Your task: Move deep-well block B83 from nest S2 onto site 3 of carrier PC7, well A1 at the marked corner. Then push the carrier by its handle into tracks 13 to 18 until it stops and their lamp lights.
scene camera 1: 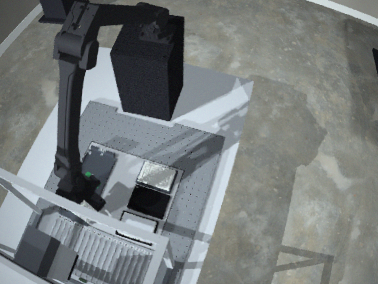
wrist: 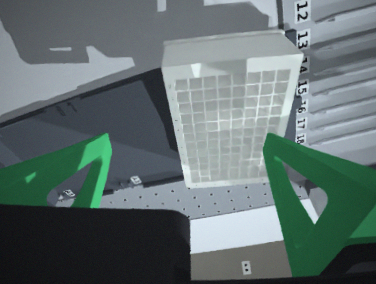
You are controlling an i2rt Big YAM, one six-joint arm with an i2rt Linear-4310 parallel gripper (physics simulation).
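A white deep-well block (wrist: 227, 117) stands over the end of the dark carrier (wrist: 95, 130) (scene camera 1: 104, 165) nearest the tracks in the wrist view. Its label cannot be read, and I cannot tell whether it is fully seated or which corner is A1. My gripper (wrist: 187, 141) is open and empty, its green fingers wide apart. The right fingertip overlaps the block's lower right edge in view; the left one is apart from it, over the carrier. In the scene view the arm covers the carrier's near end and the block. The carrier's handle cannot be made out.
Track ridges (wrist: 345, 95) with numbers 12 to 18 lie right of the block. In the scene view, a light welled block (scene camera 1: 156, 176), a black nest (scene camera 1: 148, 201) and a pale nest (scene camera 1: 139, 221) stand in a row. A pale frame bar (scene camera 1: 115, 221) crosses before the tracks.
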